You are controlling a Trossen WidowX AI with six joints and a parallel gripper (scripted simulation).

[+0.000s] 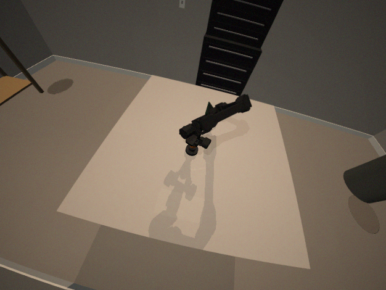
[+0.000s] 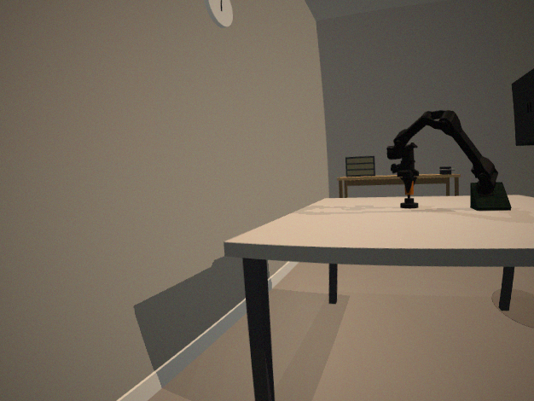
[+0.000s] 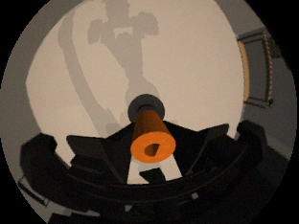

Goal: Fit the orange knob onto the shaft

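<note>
My gripper tip is now 2 cm below the orange knob. From my gripper tip the other things lie so: dark round pedestal: 4 cm below.
</note>
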